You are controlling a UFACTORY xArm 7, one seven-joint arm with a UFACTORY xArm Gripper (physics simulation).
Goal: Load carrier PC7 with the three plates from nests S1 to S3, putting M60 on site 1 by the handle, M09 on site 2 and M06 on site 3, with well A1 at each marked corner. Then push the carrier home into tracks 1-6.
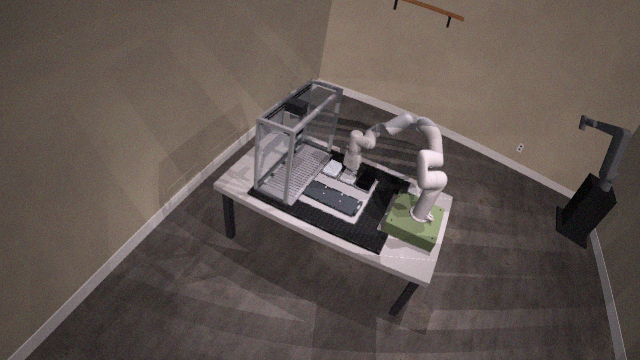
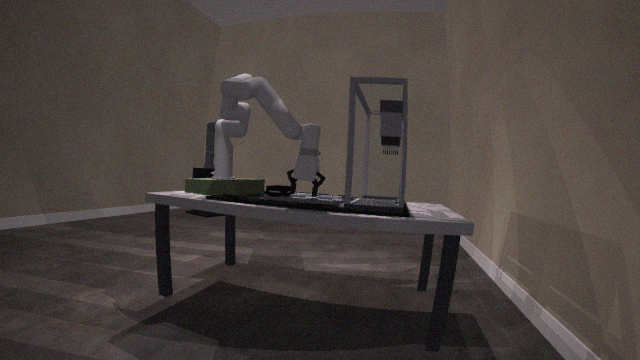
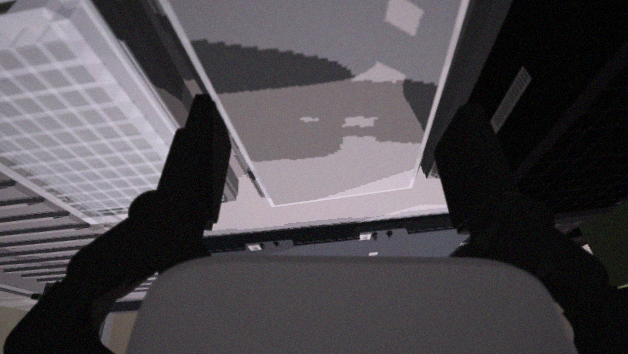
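Where they show: gripper, between the fingertips: (image 1: 350,173) (image 2: 303,194) (image 3: 337,123); arm's base, origin of its link: (image 1: 419,214) (image 2: 223,178).
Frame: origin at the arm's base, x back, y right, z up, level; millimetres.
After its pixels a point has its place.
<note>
My gripper (image 2: 304,193) {x -500, y 49, z -36 mm} (image 3: 337,123) {x -500, y 49, z -36 mm} is open, low over the middle plate (image 3: 325,135) {x -505, y 43, z -35 mm} (image 1: 347,177) {x -497, y 8, z -36 mm}. The plate has a flat clear top, and one finger stands along each long side with nothing gripped. A pale gridded plate (image 3: 75,120) {x -602, y 49, z -40 mm} (image 1: 333,168) {x -605, y 18, z -38 mm} sits beside it towards the tracks. A black plate (image 3: 575,120) {x -429, y 77, z -13 mm} (image 1: 366,178) {x -396, y 55, z -10 mm} (image 2: 279,190) {x -428, y 122, z -23 mm} sits on the other side, towards the robot base; its label is unreadable. The long blue-grey carrier (image 1: 332,198) {x -470, y -187, z -52 mm} (image 3: 420,245) {x -380, y -157, z -51 mm} lies in front of the plates, with no plate on it. The slatted tracks (image 1: 296,172) {x -759, y -145, z -64 mm} are inside the framed enclosure.
The grey enclosure frame (image 1: 288,172) {x -631, y -406, z 175 mm} (image 2: 350,145) {x -736, y 169, z 159 mm} stands at the table end opposite the green robot base (image 1: 411,231) {x 16, y -153, z 4 mm} (image 2: 225,186) {x -133, y 130, z -29 mm}. A dark pipetting head (image 1: 297,106) {x -792, y -173, z 393 mm} (image 2: 391,122) hangs inside it. A black mat (image 1: 345,229) {x -293, y -322, z -62 mm} lies under the workspace on the white table (image 1: 415,267) {x 144, y -289, z -75 mm}.
</note>
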